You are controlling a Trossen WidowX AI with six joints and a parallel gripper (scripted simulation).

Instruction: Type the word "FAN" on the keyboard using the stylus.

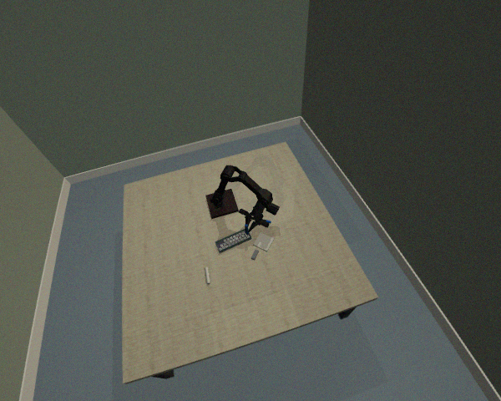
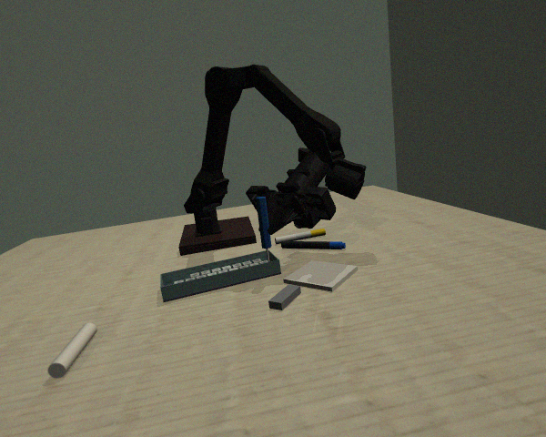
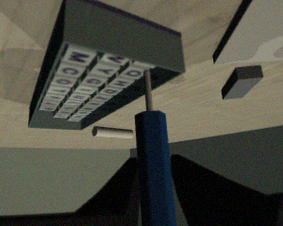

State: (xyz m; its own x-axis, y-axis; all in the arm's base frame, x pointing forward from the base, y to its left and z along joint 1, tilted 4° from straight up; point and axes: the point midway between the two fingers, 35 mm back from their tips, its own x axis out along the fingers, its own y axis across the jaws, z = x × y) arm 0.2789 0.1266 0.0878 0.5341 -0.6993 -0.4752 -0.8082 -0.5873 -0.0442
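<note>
My gripper tip is 60 mm short of the white pad, 80 mm to the right of it and 70 mm above it. Round my gripper tip: grey block (120 mm ahead, 70 mm below); blue stylus (10 mm below); stylus tip (50 mm below).
</note>
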